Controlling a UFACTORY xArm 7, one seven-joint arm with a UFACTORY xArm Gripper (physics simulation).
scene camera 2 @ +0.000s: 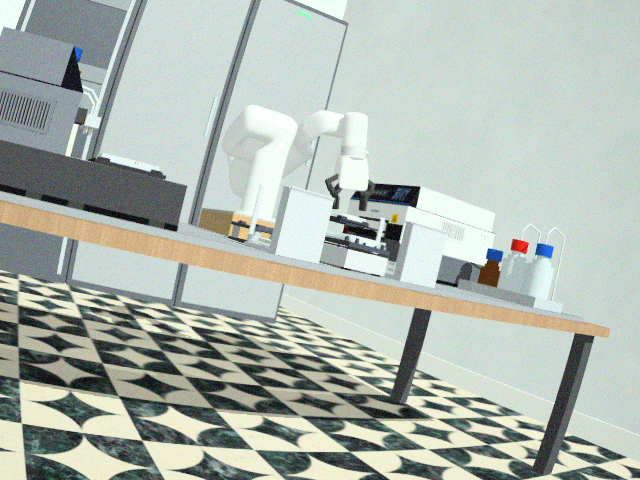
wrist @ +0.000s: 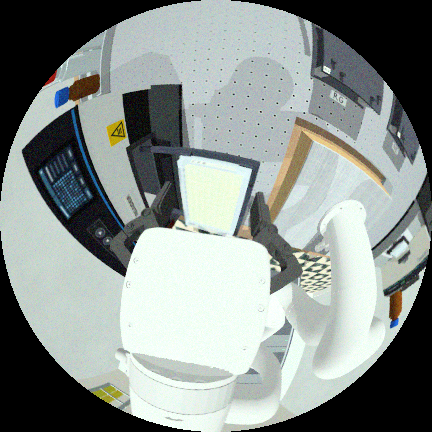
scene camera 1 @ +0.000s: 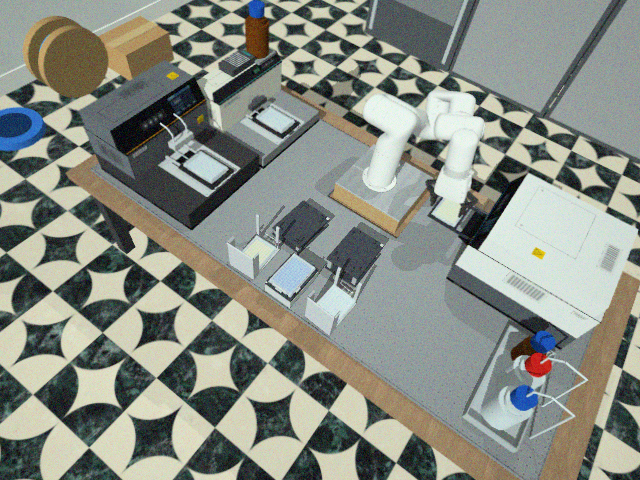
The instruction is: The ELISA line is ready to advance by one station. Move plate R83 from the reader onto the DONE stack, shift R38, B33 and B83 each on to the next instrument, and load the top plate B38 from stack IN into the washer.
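Frame: origin at the arm's base, x ahead, y left, z up, level; centimetres.
Seen in the pictures: gripper, fingertip midpoint: (scene camera 2: 348, 210) (wrist: 212, 194) (scene camera 1: 446, 209); arm's base, link origin: (wrist: 342, 220) (scene camera 1: 379, 179).
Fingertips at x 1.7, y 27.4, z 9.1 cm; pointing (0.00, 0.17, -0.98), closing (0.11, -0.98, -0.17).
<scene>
Pixels of each thing's top centre, then the offset from my fingertips to it. "spot": a spot on its surface instead.
- pale yellow plate, top centre: (wrist: 208, 205) (scene camera 2: 343, 214) (scene camera 1: 452, 206) dz -1.5, dx -3.7, dy +0.5 cm
- extended tray, surface spot: (wrist: 250, 171) spot: dz -2.3, dx +2.9, dy -3.1 cm
- white reader, top centre: (wrist: 58, 216) (scene camera 1: 562, 232) (scene camera 2: 427, 197) dz +11.8, dx -7.0, dy +31.0 cm
- yellowish plate, top centre: (scene camera 1: 255, 254) dz -13.0, dx +51.0, dy -36.8 cm
- pale plate, top centre: (scene camera 1: 332, 305) dz -11.7, dx +47.5, dy -6.5 cm
- blue plate, top centre: (scene camera 2: 353, 235) (scene camera 1: 292, 273) dz -8.3, dx +49.6, dy -21.6 cm
- bottle tray, surface spot: (scene camera 1: 473, 408) spot: dz -14.9, dx +41.6, dy +41.8 cm
My gripper (scene camera 1: 448, 198) (scene camera 2: 349, 205) (wrist: 212, 194) is open, above a pale yellow plate (scene camera 1: 447, 213) (wrist: 212, 186) on the extended tray (wrist: 252, 172) of the white reader (scene camera 1: 558, 222) (scene camera 2: 454, 211). The fingers are on either side of the plate in the wrist view, with nothing held. In scene camera 1, plates sit on the dark grey instrument (scene camera 1: 209, 166) and the cream instrument (scene camera 1: 275, 119) at the left. At the front edge, a yellowish plate (scene camera 1: 260, 250) and a pale plate (scene camera 1: 337, 301) sit in white holders, with a blue plate (scene camera 1: 292, 274) between them. Plate codes are not readable.
Two dark flat units (scene camera 1: 303, 223) (scene camera 1: 356, 253) lie behind the front holders. The arm's wood-sided base (scene camera 1: 364, 209) is beside the reader tray. A bottle tray (scene camera 1: 473, 408) stands at the right front, with tubing above it. Upright posts rise from the front holders.
</scene>
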